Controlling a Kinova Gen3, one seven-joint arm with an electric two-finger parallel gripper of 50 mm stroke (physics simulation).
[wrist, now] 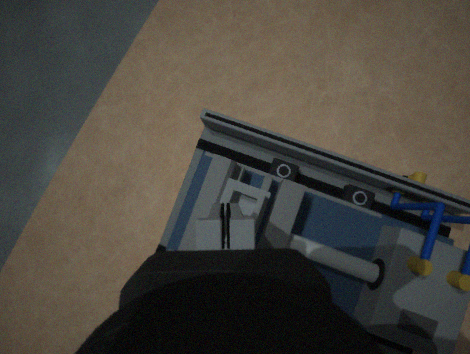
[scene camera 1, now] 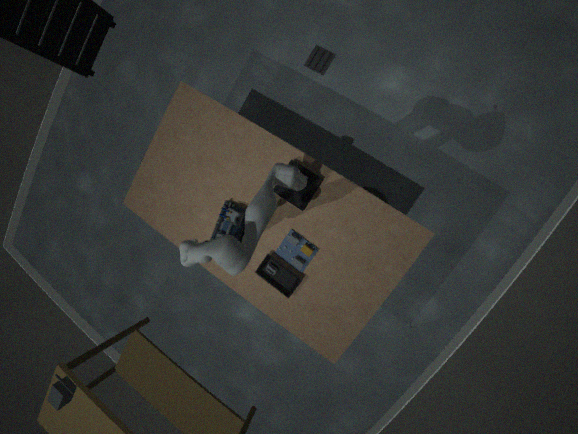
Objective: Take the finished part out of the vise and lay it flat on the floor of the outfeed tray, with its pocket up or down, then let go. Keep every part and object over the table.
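Places are measured from the arm's base along level axes (x ahead, y left, z up), in centimetres.
Pixels of known places: gripper, fingertip midpoint: (wrist: 225, 218).
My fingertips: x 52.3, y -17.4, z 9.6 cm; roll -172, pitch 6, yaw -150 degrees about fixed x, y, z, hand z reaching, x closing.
Note:
Behind a point stands the place of what it marks.
The finished part (wrist: 250, 186) @(x 52.1, y -20.5, z 5.6 cm), light grey with a rectangular pocket facing up, sits between the jaws of the vise (wrist: 327, 220) @(x 44.2, y -21.5, z 1.5 cm) (scene camera 1: 230, 227) @(x 41.3, y -18.2, z 3.9 cm) in the wrist view. My gripper (wrist: 225, 218) @(x 52.3, y -17.4, z 9.6 cm) is shut and empty, its fingertips together over the part and covering much of its near half. Their exact height above it is hard to tell. In scene camera 1 the arm hides the gripper and part of the vise. A dark rectangular tray (scene camera 1: 289, 281) @(x 49.4, y 25.4, z -3.3 cm), perhaps the outfeed tray, lies on the table there with a small light grey thing inside.
A blue board (scene camera 1: 287, 248) @(x 34.4, y 14.1, z -3.7 cm) with grey and yellow items adjoins the dark tray. Blue pipes (wrist: 432, 232) @(x 37.8, y -24.2, z 6.5 cm) with yellow ends rise at the vise's right in the wrist view. A black plate (scene camera 1: 305, 201) @(x 6.6, y 8.7, z 0.1 cm) lies under the arm's far end. The wooden table's edge (wrist: 80, 127) @(x 76.1, y -17.0, z -4.4 cm) runs left of the vise.

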